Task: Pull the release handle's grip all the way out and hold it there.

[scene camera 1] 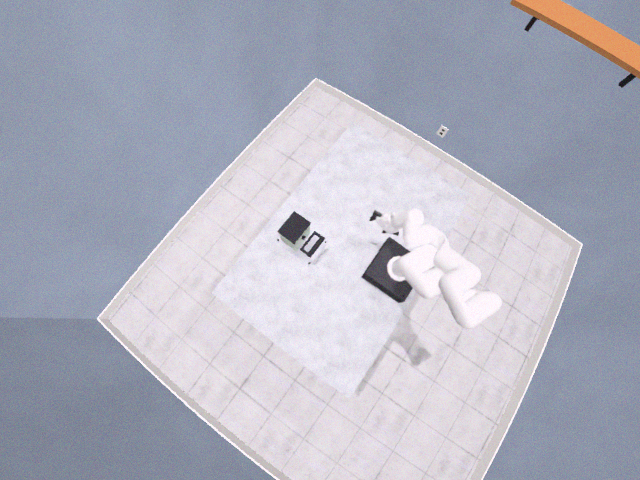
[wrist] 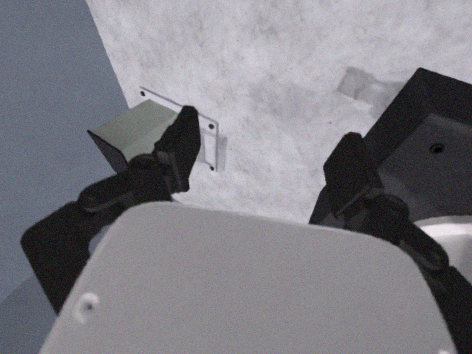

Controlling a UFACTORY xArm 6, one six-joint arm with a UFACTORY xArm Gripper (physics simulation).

Observation:
In view: my gripper [wrist: 266, 137] and a base plate [wrist: 208, 154].

